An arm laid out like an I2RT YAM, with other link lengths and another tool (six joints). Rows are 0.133 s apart.
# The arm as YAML. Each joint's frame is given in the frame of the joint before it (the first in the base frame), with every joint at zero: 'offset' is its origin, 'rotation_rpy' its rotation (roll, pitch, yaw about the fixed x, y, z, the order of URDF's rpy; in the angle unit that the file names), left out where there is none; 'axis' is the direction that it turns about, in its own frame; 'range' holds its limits. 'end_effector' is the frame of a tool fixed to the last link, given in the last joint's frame.
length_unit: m
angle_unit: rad
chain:
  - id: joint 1
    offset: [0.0, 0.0, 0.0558]
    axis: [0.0, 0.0, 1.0]
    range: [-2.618, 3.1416]
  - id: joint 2
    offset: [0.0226, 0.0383, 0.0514]
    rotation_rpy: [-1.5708, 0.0, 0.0]
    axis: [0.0, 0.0, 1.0]
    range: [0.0, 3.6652]
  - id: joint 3
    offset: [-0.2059, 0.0, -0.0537]
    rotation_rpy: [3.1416, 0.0, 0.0]
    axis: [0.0, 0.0, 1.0]
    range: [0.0, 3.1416]
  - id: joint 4
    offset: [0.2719, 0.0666, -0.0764]
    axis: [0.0, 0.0, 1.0]
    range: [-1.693, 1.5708]
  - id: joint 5
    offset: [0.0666, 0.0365, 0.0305]
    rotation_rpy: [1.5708, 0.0, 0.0]
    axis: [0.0, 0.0, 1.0]
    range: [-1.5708, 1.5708]
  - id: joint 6
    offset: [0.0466, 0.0, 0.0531]
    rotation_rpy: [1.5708, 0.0, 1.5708]
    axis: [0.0, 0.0, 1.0]
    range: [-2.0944, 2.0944]
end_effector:
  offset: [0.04, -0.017, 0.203]
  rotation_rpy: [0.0, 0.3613, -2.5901]
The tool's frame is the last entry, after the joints.
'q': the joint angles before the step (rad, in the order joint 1, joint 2, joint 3, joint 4, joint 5, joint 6). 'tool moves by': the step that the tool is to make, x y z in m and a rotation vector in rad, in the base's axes. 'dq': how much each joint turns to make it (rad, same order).
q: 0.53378 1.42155 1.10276 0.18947 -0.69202 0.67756
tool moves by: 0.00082 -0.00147 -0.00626 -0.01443 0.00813 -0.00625
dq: 0.00004 0.00180 -0.00135 -0.01722 0.00738 -0.00949
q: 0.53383 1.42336 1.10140 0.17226 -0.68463 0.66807
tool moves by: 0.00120 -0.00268 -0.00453 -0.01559 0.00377 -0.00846
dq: -0.00168 -0.00217 0.00002 -0.02168 0.00852 -0.01324
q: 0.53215 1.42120 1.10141 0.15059 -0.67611 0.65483
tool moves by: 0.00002 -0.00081 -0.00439 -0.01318 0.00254 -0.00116
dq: 0.00012 0.00194 0.00103 -0.01571 0.00304 -0.01240
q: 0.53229 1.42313 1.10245 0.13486 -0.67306 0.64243
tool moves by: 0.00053 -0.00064 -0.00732 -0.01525 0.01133 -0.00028
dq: -0.00109 0.00887 0.00365 -0.01819 0.00066 -0.00948
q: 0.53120 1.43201 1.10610 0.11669 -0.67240 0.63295
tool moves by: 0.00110 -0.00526 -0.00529 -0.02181 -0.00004 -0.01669
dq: -0.00122 -0.01232 -0.00837 -0.02665 0.01922 -0.01902
